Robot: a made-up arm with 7 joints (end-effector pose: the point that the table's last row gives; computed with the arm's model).
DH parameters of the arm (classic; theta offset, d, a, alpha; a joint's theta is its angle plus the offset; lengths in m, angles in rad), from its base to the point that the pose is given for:
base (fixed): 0 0.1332 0 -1.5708
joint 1: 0 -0.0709 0.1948 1.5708
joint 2: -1.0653 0 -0.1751 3.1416
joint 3: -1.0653 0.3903 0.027 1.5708
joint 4: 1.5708 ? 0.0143 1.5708
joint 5: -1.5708 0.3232 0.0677 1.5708
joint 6: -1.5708 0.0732 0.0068 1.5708
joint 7: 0 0.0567 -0.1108 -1.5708
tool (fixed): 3.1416 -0.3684 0 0
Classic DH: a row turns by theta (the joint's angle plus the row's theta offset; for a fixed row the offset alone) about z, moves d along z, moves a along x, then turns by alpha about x.
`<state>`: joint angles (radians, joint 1 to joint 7).
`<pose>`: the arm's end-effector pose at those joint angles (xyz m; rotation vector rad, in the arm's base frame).
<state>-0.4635 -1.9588 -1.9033 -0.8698 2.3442 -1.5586 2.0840</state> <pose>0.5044 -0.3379 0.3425 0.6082 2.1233 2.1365</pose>
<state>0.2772 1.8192 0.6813 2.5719 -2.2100 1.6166 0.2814</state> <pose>-0.0325 -0.3208 -0.6143 0.2928 -0.4823 -0.5934</pose>
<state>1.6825 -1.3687 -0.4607 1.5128 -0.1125 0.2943 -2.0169</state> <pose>-1.0139 -0.1489 -0.4373 -0.5871 0.9958 -0.6237</pose>
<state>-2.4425 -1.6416 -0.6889 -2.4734 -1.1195 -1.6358 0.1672</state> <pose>0.0814 0.0409 0.2205 -0.8613 -0.0579 0.0120</pose>
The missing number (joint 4, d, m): 0.0555
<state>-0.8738 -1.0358 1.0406 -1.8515 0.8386 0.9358 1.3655</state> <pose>0.2220 -0.1604 0.0377 -0.6492 -0.2850 -1.4562</pose>
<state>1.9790 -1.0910 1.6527 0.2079 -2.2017 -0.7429 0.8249</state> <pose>-0.3474 0.1814 0.3041 1.3482 -0.3122 0.3170</pose>
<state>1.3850 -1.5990 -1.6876 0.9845 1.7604 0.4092 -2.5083</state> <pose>-0.6481 -0.3497 -0.5837 -1.0588 -0.4060 -1.3466</pose>
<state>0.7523 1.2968 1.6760 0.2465 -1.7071 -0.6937 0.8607</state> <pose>-0.2673 -0.3764 -0.3384 -1.8228 1.0225 -0.7279</pose>
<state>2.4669 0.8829 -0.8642 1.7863 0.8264 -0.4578 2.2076</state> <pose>-0.2649 0.2049 0.5061 1.0694 -0.1834 -0.3418</pose>
